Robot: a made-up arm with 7 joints. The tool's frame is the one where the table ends. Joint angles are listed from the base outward.
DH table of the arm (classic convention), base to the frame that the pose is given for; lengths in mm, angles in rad. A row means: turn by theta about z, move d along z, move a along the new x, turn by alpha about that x. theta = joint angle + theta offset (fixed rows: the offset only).
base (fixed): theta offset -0.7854  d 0  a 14.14  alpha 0
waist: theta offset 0.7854  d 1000  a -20  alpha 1.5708
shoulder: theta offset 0  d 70  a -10  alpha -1.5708
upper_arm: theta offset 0  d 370  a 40  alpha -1.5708
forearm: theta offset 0  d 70  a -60  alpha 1.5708
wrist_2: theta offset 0  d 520  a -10  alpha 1.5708
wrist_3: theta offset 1.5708  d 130  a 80  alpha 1.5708
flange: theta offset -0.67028  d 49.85  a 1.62  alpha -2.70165
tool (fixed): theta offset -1.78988  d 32.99  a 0  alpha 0
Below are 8 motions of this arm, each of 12 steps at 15 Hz.
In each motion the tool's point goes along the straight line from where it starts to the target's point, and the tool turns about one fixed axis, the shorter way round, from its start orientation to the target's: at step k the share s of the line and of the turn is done. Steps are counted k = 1, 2, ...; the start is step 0. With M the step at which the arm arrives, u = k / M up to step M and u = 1 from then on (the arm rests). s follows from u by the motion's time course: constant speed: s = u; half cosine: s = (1 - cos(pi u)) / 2; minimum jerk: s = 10 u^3 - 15 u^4 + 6 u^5.
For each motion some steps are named. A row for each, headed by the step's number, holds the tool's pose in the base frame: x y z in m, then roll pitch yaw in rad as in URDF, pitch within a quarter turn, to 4 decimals.
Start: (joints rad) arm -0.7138 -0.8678 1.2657 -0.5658 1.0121 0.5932 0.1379
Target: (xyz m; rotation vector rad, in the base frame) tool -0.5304 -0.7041 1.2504 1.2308 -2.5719 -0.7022
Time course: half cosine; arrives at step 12
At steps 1, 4, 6, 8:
1: 0.2656 -0.6720 1.6113 2.8030 -0.2119 -0.3670
4: 0.0770 -0.6796 1.5258 2.8067 -0.1308 -0.8157
6: -0.1255 -0.6878 1.4340 2.7713 -0.0513 -1.2933
8: -0.3279 -0.6959 1.3422 2.7034 0.0031 -1.7724

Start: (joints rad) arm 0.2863 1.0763 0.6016 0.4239 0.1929 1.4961 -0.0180
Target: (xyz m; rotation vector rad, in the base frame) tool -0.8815 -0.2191 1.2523 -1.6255 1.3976 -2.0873
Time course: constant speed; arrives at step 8
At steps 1, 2, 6, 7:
1: -0.7213 -0.2716 1.5372 -2.3566 -0.7549 -1.6144
2: -0.7442 -0.2641 1.4965 -2.2516 -0.7727 -1.6882
6: -0.8357 -0.2341 1.3337 -1.8123 -0.7841 -2.0038
7: -0.8586 -0.2266 1.2930 -1.7043 -0.7717 -2.0808

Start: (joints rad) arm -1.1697 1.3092 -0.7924 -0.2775 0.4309 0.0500 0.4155
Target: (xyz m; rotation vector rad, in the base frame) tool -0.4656 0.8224 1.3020 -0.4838 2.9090 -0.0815
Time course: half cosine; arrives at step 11
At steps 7, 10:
7: -0.4446 0.8392 1.2474 -3.1210 0.1015 -2.8573
10: -0.4641 0.8236 1.2982 -3.0596 0.1744 -2.8080

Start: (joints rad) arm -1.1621 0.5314 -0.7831 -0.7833 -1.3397 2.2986 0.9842
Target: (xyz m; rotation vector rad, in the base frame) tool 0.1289 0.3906 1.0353 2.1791 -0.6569 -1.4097
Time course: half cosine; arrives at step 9
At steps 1, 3, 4, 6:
1: 0.1104 0.5934 1.3443 -2.5017 0.5629 1.3293
3: 0.1146 0.5474 1.2743 -2.6626 0.8336 0.9958
4: 0.1177 0.5133 1.2223 -2.9168 0.9913 0.6244
6: 0.1241 0.4429 1.1150 2.5021 1.0186 -0.4724

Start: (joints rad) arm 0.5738 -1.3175 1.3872 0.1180 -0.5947 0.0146 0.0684
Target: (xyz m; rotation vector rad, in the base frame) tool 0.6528 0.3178 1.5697 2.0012 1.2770 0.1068
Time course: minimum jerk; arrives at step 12
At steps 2, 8, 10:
2: 0.8524 0.4189 1.2251 0.8227 0.9123 0.1822
8: 0.6962 0.3398 1.4947 2.1876 0.5093 0.9735
10: 0.6601 0.3215 1.5570 2.3869 0.3461 1.0145

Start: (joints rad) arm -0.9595 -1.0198 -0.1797 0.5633 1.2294 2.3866 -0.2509
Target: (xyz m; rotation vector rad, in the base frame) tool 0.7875 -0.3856 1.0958 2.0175 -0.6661 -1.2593
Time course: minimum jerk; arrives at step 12
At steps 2, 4, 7, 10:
2: 0.3168 -0.7332 1.1344 2.0197 0.3038 -2.7076
4: 0.4019 -0.6703 1.1274 1.9707 0.3466 -2.4223
7: 0.6183 -0.5105 1.1097 1.9180 0.4966 -1.6774
10: 0.7702 -0.3984 1.0972 1.9619 0.6019 -1.1172

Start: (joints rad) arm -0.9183 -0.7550 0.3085 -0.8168 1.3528 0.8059 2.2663
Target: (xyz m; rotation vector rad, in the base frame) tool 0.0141 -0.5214 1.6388 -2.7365 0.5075 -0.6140
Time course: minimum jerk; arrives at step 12
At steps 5, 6, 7, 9, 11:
5: 0.0357 -0.4074 1.7573 -3.0884 -0.1093 0.4590
6: 0.0306 -0.4341 1.7295 -3.0352 -0.1926 0.2615
7: 0.0255 -0.4609 1.7017 -2.9653 -0.2637 0.0562
9: 0.0175 -0.5033 1.6576 -2.8248 -0.3429 -0.2866
11: 0.0143 -0.5205 1.6397 -2.7603 -0.3609 -0.4304

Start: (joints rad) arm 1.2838 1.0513 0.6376 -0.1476 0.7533 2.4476 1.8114
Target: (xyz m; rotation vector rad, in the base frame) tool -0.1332 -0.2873 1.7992 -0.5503 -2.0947 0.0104
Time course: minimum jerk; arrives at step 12
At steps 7, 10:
7: -0.1042 -0.4571 1.6668 2.6102 -1.1495 -3.0812
10: -0.1302 -0.3047 1.7856 -2.8319 -0.9612 2.4871

